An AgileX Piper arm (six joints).
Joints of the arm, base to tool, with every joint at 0 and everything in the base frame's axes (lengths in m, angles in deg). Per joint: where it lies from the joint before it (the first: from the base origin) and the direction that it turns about. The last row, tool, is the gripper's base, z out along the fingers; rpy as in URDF.
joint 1: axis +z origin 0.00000 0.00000 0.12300
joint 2: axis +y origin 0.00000 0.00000 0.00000
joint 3: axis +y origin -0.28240 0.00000 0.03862
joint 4: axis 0.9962 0 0.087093 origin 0.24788 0.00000 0.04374
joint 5: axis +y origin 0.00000 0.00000 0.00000
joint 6: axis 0.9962 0 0.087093 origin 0.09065 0.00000 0.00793
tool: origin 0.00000 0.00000 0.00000 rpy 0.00 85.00 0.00
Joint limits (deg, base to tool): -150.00..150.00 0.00..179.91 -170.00..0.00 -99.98..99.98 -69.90..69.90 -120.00..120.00
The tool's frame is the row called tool.
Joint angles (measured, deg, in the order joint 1, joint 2, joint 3, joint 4, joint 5, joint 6), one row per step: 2.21 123.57 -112.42 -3.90 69.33 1.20; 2.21 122.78 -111.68 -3.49 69.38 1.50; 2.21 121.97 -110.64 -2.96 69.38 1.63; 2.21 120.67 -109.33 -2.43 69.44 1.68; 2.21 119.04 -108.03 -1.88 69.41 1.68; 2.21 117.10 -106.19 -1.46 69.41 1.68; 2.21 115.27 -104.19 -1.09 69.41 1.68; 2.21 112.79 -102.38 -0.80 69.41 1.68; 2.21 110.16 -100.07 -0.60 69.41 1.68
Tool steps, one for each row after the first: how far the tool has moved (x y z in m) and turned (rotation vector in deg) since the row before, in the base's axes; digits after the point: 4 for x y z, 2 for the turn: -0.0030 0.0005 0.0028 0.48 0.00 -0.34; -0.0035 0.0007 0.0015 0.55 0.24 -0.18; -0.0052 0.0006 0.0040 0.54 0.09 -0.11; -0.0059 0.0006 0.0065 0.56 -0.34 -0.06; -0.0077 0.0003 0.0061 0.42 -0.08 -0.04; -0.0078 0.0002 0.0043 0.36 0.18 -0.04; -0.0094 0.0001 0.0097 0.31 -0.66 -0.03; -0.0109 -0.0001 0.0079 0.21 -0.31 -0.02
